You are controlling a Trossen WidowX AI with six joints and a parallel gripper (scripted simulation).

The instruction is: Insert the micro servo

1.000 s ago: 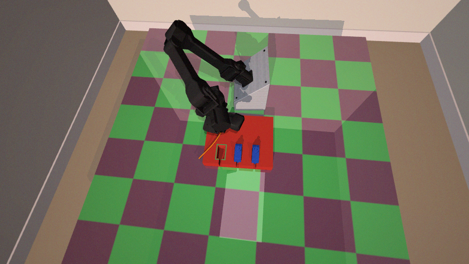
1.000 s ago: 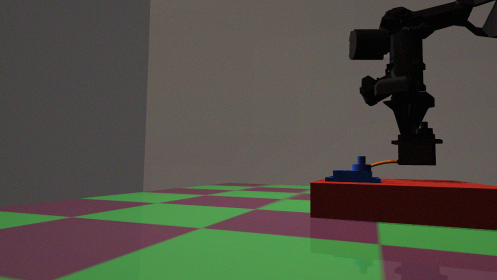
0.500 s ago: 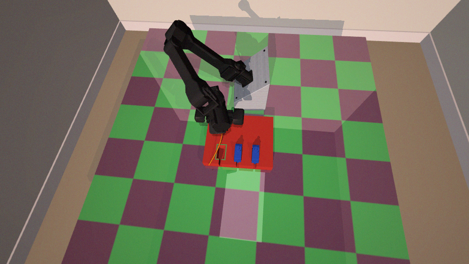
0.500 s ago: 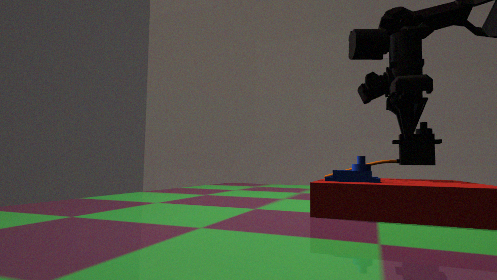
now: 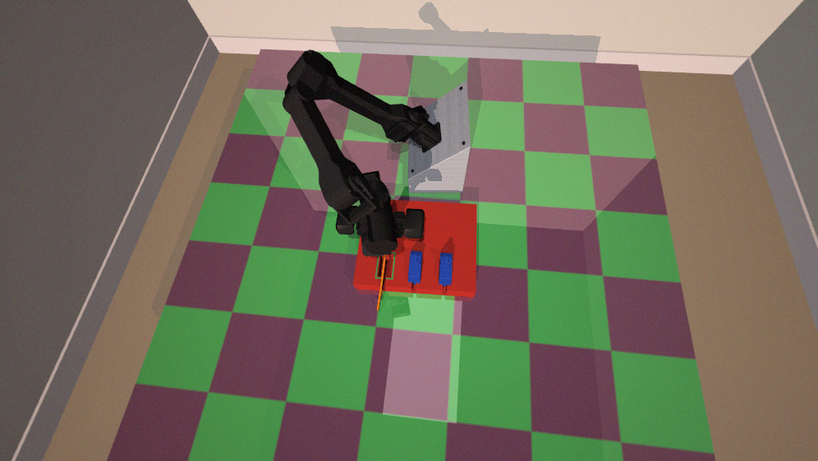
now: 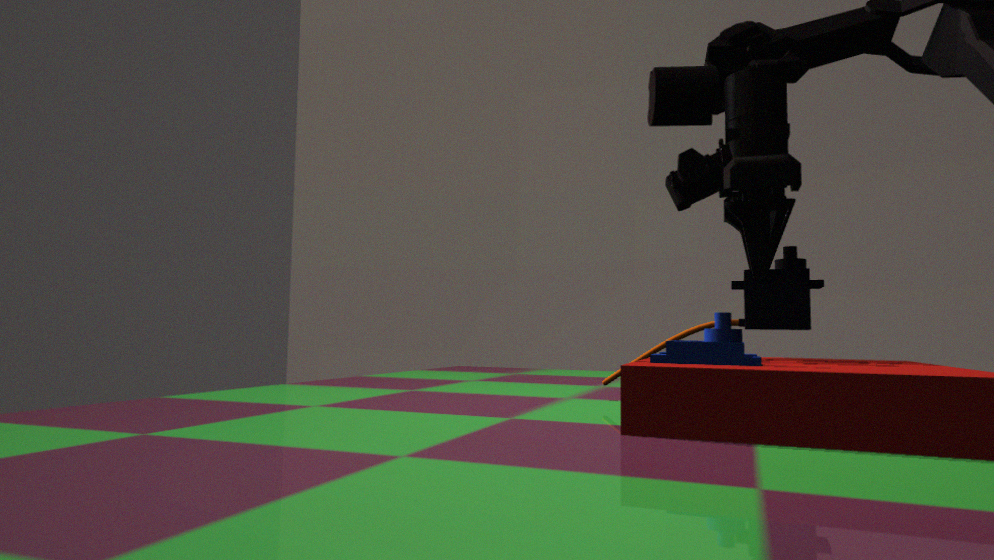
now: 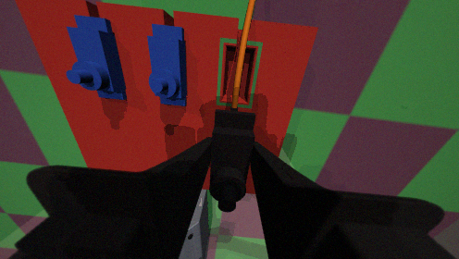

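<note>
My gripper tip is now 5 cm past the red deck, 8 cm to the right of it and 10 cm above it.
</note>
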